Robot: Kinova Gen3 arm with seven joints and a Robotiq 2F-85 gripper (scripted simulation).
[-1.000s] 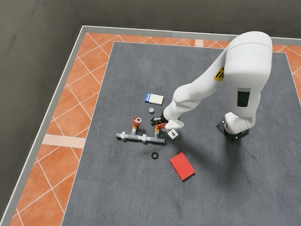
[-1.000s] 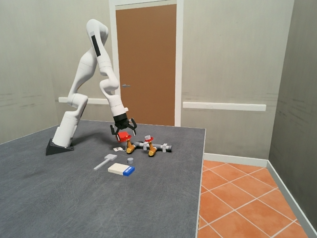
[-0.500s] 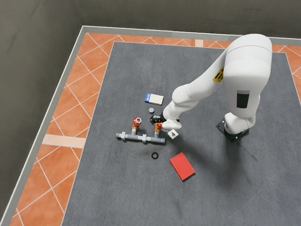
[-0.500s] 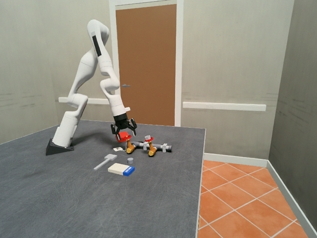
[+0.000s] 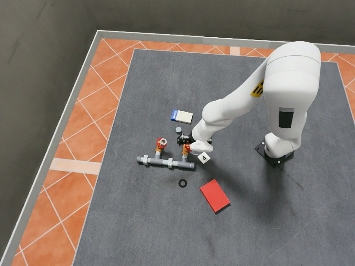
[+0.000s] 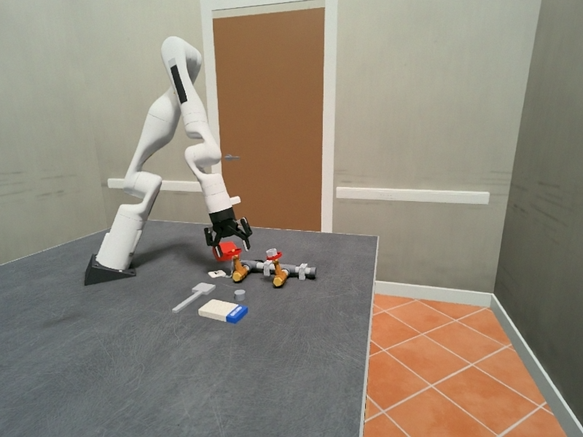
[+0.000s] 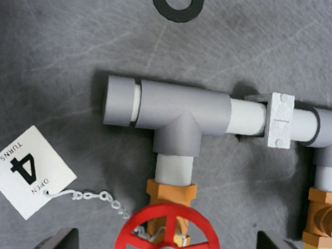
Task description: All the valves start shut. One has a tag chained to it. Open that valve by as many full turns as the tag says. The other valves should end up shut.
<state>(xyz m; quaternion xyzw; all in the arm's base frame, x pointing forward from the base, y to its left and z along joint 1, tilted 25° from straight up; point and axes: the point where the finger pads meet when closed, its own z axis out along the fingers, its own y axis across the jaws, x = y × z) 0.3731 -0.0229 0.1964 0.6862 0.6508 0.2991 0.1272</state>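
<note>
My gripper is now 90 mm above the white tag, 70 mm past it and 20 mm to the right of it. The rest, counted from my hand: grey paddle (130 mm to the right, 90 mm below, 60 mm behind); blue box (210 mm to the right, 80 mm below, 50 mm ahead); red block (200 mm to the left, 120 mm behind, 80 mm below).
</note>
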